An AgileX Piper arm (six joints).
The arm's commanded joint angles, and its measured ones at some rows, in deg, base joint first. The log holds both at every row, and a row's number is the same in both.
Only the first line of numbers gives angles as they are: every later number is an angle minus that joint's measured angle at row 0.
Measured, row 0:
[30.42 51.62 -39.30 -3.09 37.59 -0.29]
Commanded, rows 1 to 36:
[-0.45 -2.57 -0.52 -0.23 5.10 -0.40]
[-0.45 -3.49 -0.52 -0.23 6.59 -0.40]
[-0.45 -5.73 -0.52 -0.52 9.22 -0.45]
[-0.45 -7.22 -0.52 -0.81 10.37 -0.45]
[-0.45 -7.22 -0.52 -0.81 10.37 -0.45]
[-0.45 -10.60 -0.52 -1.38 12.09 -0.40]
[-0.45 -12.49 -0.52 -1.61 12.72 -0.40]
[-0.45 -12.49 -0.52 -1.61 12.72 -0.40]
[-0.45 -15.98 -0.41 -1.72 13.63 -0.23]
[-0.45 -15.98 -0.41 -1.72 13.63 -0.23]
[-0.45 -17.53 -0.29 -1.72 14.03 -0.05]
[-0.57 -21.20 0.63 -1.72 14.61 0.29]
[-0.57 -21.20 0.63 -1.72 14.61 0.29]
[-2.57 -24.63 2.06 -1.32 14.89 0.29]
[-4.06 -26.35 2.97 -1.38 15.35 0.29]
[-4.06 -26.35 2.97 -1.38 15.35 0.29]
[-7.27 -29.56 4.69 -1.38 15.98 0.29]
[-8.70 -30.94 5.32 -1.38 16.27 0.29]
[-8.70 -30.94 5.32 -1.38 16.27 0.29]
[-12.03 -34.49 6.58 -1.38 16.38 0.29]
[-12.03 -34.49 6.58 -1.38 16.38 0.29]
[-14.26 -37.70 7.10 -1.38 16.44 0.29]
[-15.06 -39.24 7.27 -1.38 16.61 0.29]
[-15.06 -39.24 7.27 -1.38 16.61 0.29]
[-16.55 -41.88 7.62 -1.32 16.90 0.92]
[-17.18 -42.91 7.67 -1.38 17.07 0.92]
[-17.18 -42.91 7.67 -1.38 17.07 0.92]
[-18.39 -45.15 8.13 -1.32 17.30 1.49]
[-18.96 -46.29 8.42 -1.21 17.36 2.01]
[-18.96 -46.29 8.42 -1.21 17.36 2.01]
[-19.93 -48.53 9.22 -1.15 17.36 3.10]
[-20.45 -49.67 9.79 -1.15 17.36 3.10]
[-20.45 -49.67 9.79 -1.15 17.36 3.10]
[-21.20 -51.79 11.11 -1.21 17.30 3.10]
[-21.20 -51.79 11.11 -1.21 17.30 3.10]
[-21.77 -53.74 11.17 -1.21 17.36 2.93]
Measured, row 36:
[-20.85 -50.93 10.77 -1.32 17.18 2.64]
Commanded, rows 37 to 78:
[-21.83 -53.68 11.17 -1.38 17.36 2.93]
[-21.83 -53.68 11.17 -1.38 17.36 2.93]
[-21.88 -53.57 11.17 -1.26 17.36 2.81]
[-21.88 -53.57 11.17 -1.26 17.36 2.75]
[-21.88 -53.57 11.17 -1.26 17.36 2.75]
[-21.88 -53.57 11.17 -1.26 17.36 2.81]
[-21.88 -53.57 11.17 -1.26 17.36 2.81]
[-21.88 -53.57 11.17 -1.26 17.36 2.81]
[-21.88 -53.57 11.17 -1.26 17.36 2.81]
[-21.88 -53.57 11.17 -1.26 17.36 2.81]
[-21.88 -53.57 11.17 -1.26 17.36 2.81]
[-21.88 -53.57 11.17 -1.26 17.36 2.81]
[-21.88 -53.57 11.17 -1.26 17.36 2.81]
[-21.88 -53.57 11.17 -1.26 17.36 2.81]
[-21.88 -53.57 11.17 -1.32 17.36 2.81]
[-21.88 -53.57 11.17 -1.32 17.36 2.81]
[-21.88 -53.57 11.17 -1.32 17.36 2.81]
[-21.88 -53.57 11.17 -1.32 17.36 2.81]
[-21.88 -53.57 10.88 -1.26 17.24 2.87]
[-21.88 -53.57 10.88 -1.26 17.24 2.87]
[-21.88 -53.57 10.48 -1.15 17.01 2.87]
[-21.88 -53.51 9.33 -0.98 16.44 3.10]
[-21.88 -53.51 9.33 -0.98 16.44 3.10]
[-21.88 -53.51 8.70 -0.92 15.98 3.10]
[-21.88 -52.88 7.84 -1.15 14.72 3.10]
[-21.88 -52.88 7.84 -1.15 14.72 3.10]
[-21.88 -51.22 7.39 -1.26 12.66 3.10]
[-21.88 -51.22 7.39 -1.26 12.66 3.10]
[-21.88 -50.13 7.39 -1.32 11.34 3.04]
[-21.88 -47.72 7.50 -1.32 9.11 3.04]
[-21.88 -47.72 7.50 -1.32 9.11 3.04]
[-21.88 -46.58 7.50 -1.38 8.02 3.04]
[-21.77 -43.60 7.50 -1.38 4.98 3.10]
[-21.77 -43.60 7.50 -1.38 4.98 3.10]
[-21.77 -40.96 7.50 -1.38 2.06 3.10]
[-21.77 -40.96 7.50 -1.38 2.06 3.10]
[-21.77 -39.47 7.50 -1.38 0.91 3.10]
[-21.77 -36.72 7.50 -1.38 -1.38 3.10]
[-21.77 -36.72 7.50 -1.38 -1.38 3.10]
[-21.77 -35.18 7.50 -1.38 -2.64 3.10]
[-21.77 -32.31 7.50 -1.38 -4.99 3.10]
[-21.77 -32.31 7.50 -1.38 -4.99 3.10]
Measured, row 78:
[-21.71 -35.41 7.79 -1.32 -1.09 2.70]
